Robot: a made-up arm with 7 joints. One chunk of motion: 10 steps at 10 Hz.
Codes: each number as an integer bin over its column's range. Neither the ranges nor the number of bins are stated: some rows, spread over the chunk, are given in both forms.
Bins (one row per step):
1: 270 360 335 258 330 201
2: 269 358 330 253 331 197
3: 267 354 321 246 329 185
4: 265 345 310 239 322 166
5: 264 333 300 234 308 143
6: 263 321 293 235 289 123
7: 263 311 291 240 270 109
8: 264 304 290 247 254 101
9: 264 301 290 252 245 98
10: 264 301 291 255 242 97
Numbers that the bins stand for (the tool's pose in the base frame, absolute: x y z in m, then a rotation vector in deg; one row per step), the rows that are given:
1: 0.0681 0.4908 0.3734 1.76 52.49 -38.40
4: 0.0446 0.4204 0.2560 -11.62 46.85 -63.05
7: 0.0352 0.2607 0.1667 -10.92 10.22 -103.21
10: 0.0399 0.2137 0.1667 -0.35 -9.51 -111.66
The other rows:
2: 0.0634 0.4814 0.3499 -1.76 53.19 -41.21
3: 0.0540 0.4626 0.3076 -6.69 51.78 -49.67
5: 0.0399 0.3640 0.2090 -15.15 36.99 -79.26
6: 0.0352 0.3076 0.1761 -14.44 23.60 -93.35
8: 0.0399 0.2278 0.1620 -5.99 -1.06 -108.85
9: 0.0399 0.2137 0.1620 -2.47 -7.40 -110.96

